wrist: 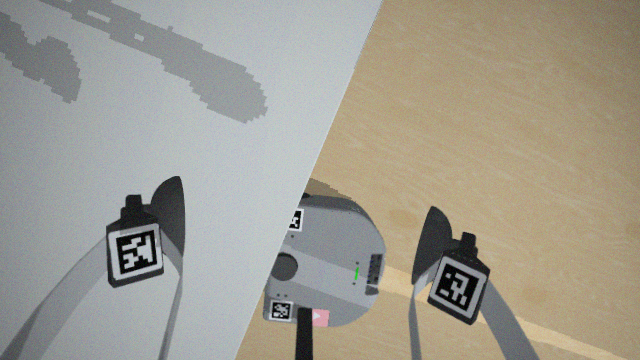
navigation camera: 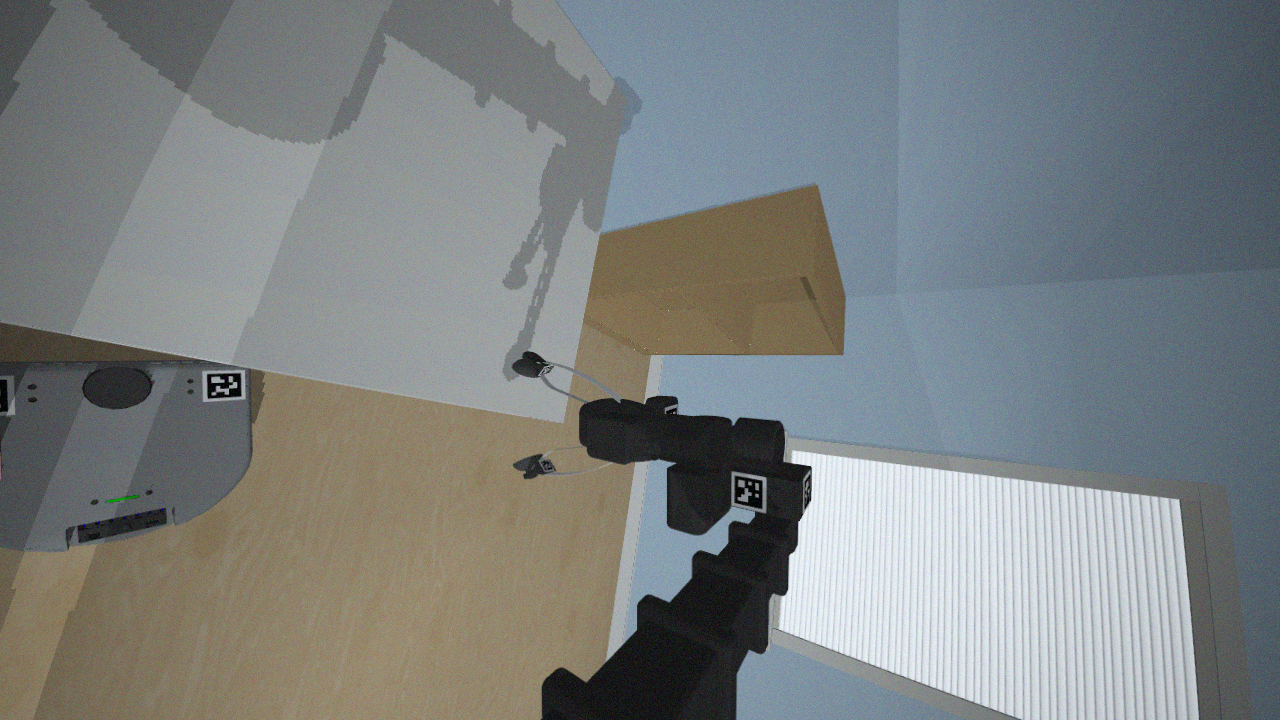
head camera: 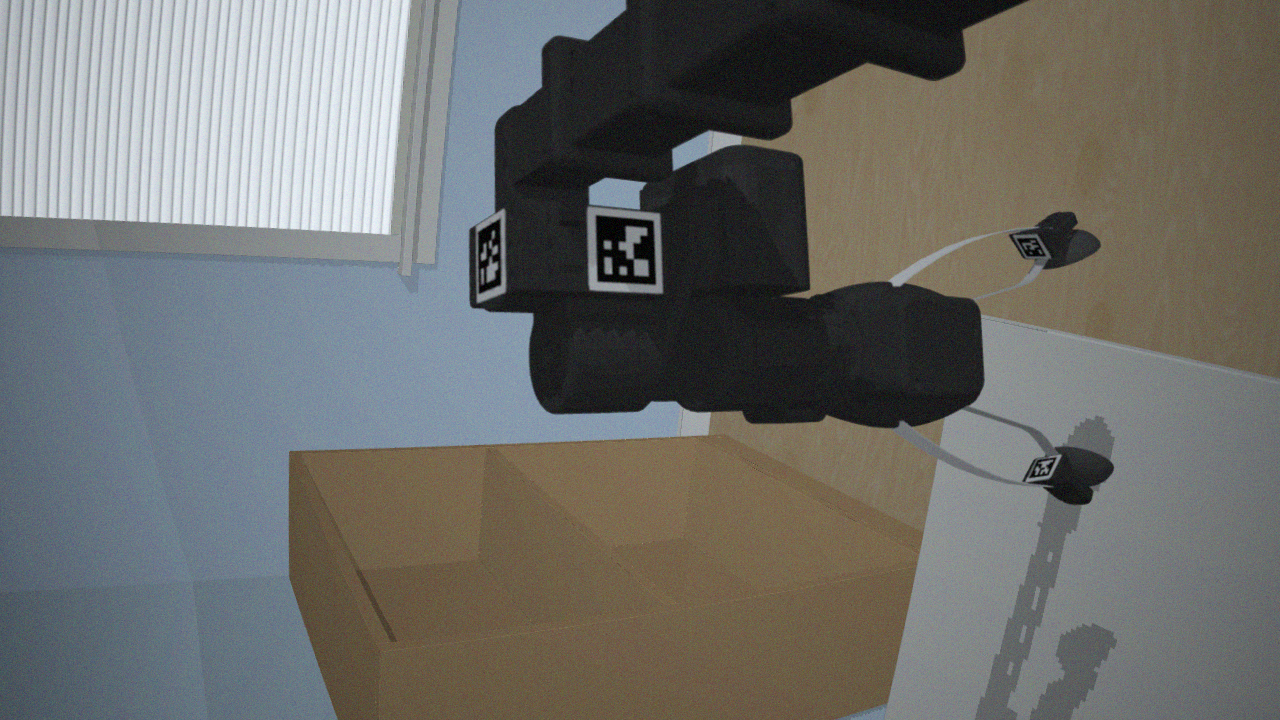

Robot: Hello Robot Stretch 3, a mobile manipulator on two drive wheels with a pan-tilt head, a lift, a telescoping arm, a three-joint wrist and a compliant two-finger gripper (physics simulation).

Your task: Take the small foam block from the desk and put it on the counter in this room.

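Pixels of known places: gripper, fingertip midpoint: (navigation camera: 519,413) (head camera: 1089,357); robot's base, link origin: (navigation camera: 119,385).
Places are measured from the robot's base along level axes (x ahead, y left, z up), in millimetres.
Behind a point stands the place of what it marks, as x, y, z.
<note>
The foam block does not show in these views. A white, flat top (head camera: 1190,555) @[110, -322, 720] (navigation camera: 402,277) @[159, -229, 721] (wrist: 125,155) shows at the lower right in the head view, the upper left in the navigation view and the left in the wrist view; I cannot tell whether it is the desk or the counter. My gripper (head camera: 1089,358) @[-21, -335, 819] (navigation camera: 529,415) @[-21, -335, 819] (wrist: 303,219) @[-21, -335, 819] is open, with a wide gap and no object between its fingers. It is above the edge of the white top: one finger is over the top, the other over the wooden floor (head camera: 1118,134) @[-412, -743, 1] (navigation camera: 358,555) @[-512, -404, 0] (wrist: 500,125).
A brown open box-like unit with a divider (head camera: 537,671) @[340, -1117, 847] (navigation camera: 716,246) @[406, -1136, 767] stands against the blue wall (head camera: 268,376) @[-96, -1915, 1095] (navigation camera: 1029,179) @[516, -1356, 1548], beside the white top. A blinded window (head camera: 196,116) @[-587, -1776, 1260] (navigation camera: 975,573) @[-723, -1739, 1511] is in that wall. My base (navigation camera: 179,456) @[-130, -68, 160] (wrist: 330,280) is partly hidden by the white top's edge.
</note>
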